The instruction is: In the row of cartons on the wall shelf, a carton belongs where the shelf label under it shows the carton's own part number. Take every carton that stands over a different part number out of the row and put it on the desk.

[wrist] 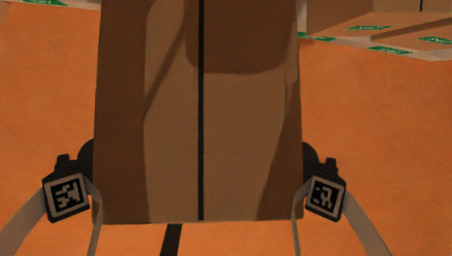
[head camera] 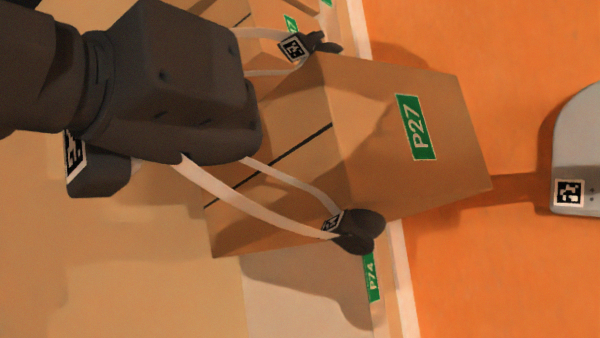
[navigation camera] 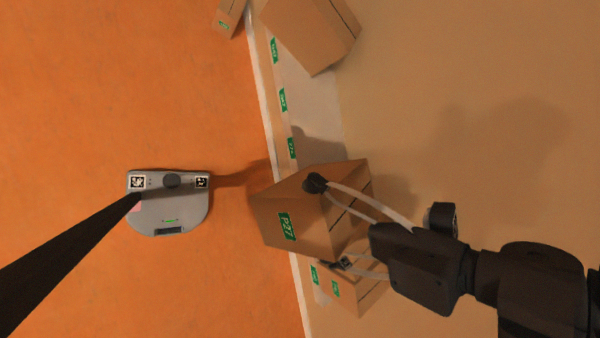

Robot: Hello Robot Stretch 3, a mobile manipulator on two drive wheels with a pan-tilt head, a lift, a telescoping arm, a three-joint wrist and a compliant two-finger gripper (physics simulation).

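Places are measured from the robot's base along level axes (x ahead, y left, z up), in centimetres.
Pixels of known places: gripper, between the fingertips: [wrist: 202, 160] [head camera: 351, 140] [navigation camera: 315, 219]; robot's base, origin of its link: [navigation camera: 171, 180].
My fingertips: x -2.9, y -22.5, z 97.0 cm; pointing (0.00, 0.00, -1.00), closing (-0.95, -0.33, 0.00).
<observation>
Ahead of a thing's pixels: the offset from my fingertips to its middle. "pt": to the spot under its first point. Level surfaces: height alone.
A brown carton labelled P27 @(dx +2.6, dy -7.0, dz -7.0 cm) [head camera: 390, 165] [navigation camera: 310, 222] [wrist: 240, 150] is between the two fingertips of my gripper [head camera: 345, 139] [navigation camera: 324, 224] [wrist: 202, 160], one pad against each side. The gripper is shut on it. The carton appears raised over the wall shelf @(dz -26.5 cm) [head camera: 295, 295] [navigation camera: 320, 110] and its front reaches past the shelf edge. The shelf label P74 @(pt dx +17.8, dy -11.8, dz -27.9 cm) [head camera: 371, 278] [navigation camera: 291, 148] is uncovered beside it. A neighbouring carton [head camera: 270, 15] [navigation camera: 350, 292] is partly hidden behind the held carton and gripper; its number is not readable here. The desk is not identifiable.
A large carton @(dx +55.8, dy -10.7, dz -17.5 cm) [navigation camera: 310, 35] stands at the shelf's other end, near small shelf labels @(pt dx +49.4, dy -3.7, dz -27.8 cm) [navigation camera: 274, 50] @(pt dx +33.4, dy -7.8, dz -27.7 cm) [navigation camera: 283, 100]. A slim carton @(dx +108.1, dy -2.3, dz -88.0 cm) [navigation camera: 230, 17] shows beyond the white edge. The grey robot base [head camera: 575, 140] [navigation camera: 167, 207] is on the orange floor @(dz -97.0 cm) [head camera: 475, 280] [navigation camera: 200, 290].
</observation>
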